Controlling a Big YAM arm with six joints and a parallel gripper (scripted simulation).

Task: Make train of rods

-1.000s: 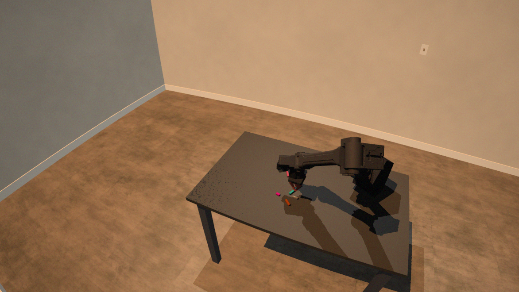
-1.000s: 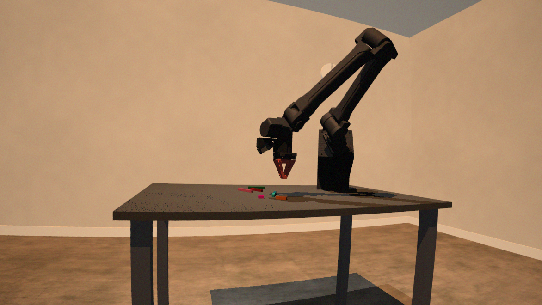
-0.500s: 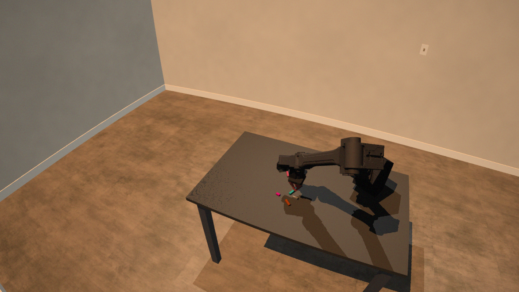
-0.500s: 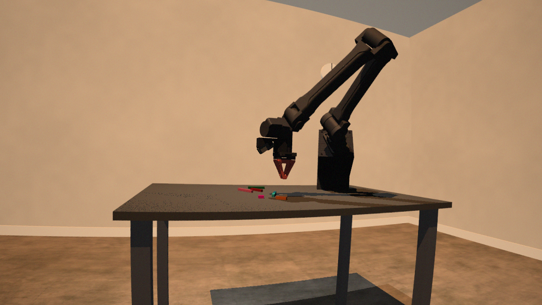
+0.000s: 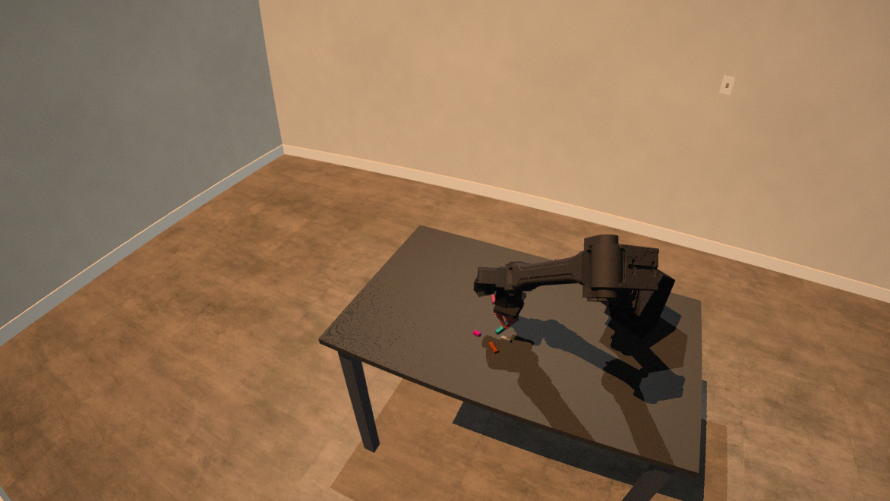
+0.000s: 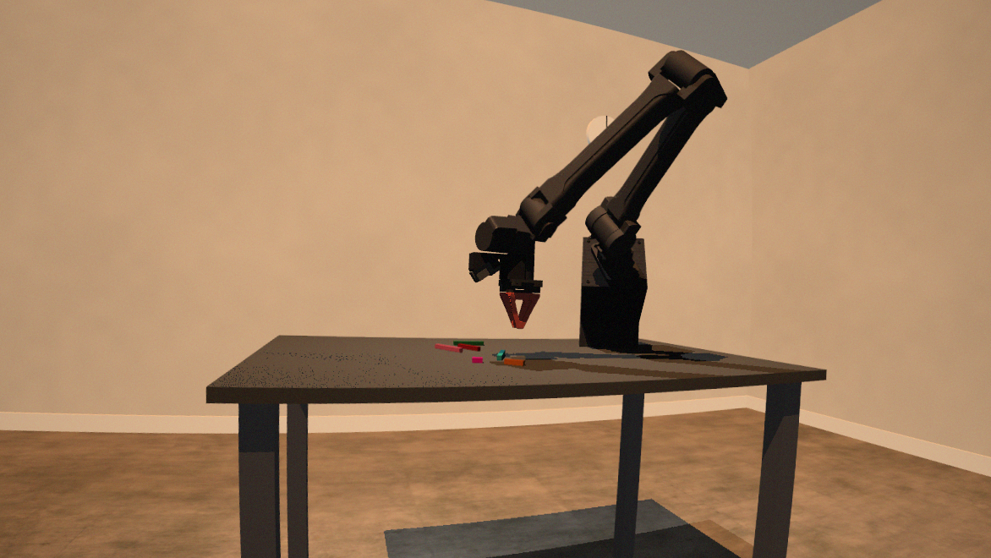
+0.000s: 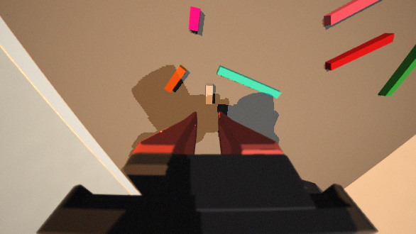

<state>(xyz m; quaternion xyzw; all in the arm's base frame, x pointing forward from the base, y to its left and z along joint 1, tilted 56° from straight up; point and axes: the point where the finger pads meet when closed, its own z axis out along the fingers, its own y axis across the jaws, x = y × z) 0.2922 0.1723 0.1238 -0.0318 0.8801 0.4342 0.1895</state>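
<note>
My gripper is now 70 mm above the grey rod. Also, from my hand: turquoise rod 30 mm ahead, 60 mm to the right, 70 mm below; orange rod 10 mm ahead, 50 mm to the left, 70 mm below; magenta rod 80 mm ahead, 30 mm to the left, 70 mm below.
</note>
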